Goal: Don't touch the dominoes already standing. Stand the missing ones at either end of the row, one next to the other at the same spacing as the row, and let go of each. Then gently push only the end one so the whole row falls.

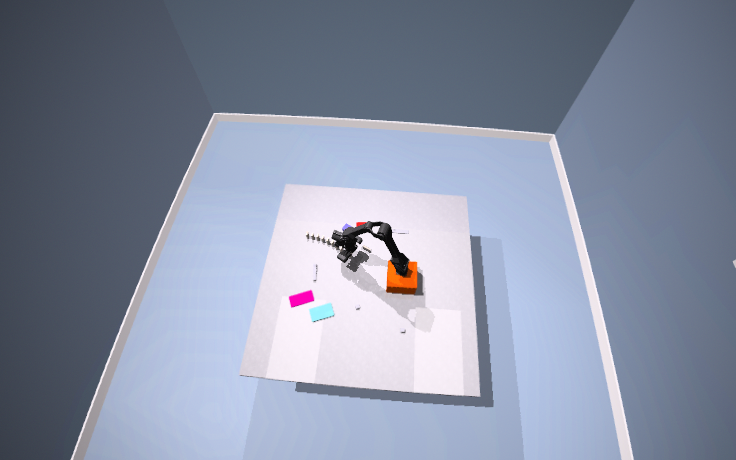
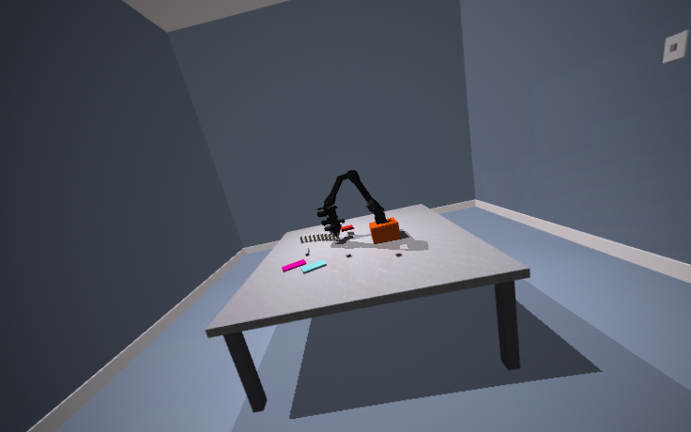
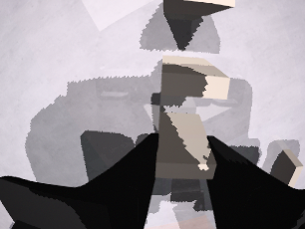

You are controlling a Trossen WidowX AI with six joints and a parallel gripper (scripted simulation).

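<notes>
Right now my gripper tip is 230 mm to the left of the red block, 20 mm past it and 20 mm above it. Also, from my gripper tip: purple block: 180 mm to the right, 80 mm ahead, 20 mm below; then magenta tile: 350 mm to the left, 200 mm ahead, 30 mm below; then cyan block: 390 mm to the left, 50 mm ahead, 30 mm below.
</notes>
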